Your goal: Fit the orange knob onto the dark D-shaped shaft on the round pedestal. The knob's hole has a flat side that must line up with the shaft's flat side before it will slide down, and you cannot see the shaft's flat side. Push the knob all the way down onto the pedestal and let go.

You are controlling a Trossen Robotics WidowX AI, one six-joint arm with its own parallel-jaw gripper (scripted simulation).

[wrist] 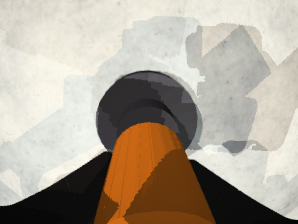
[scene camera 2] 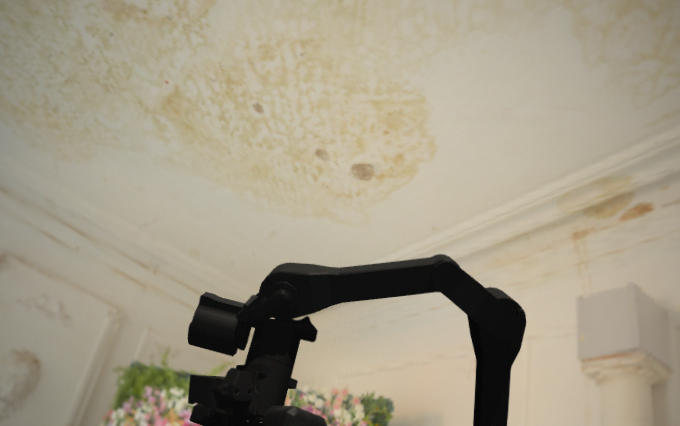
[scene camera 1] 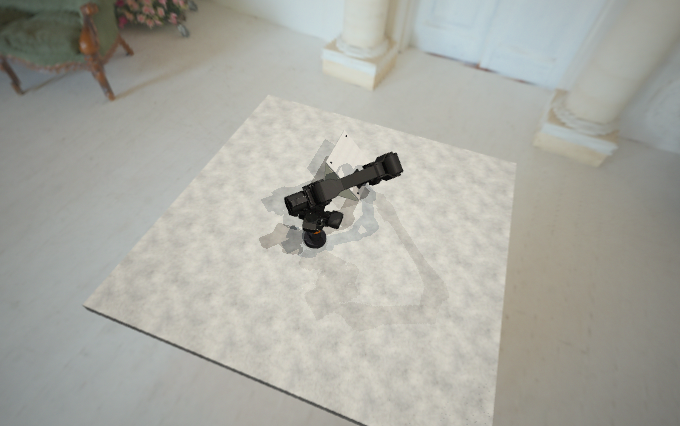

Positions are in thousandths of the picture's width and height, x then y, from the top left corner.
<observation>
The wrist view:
my gripper: 498,730
round dark pedestal: 488,431
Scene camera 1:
my gripper: 464,534
</observation>
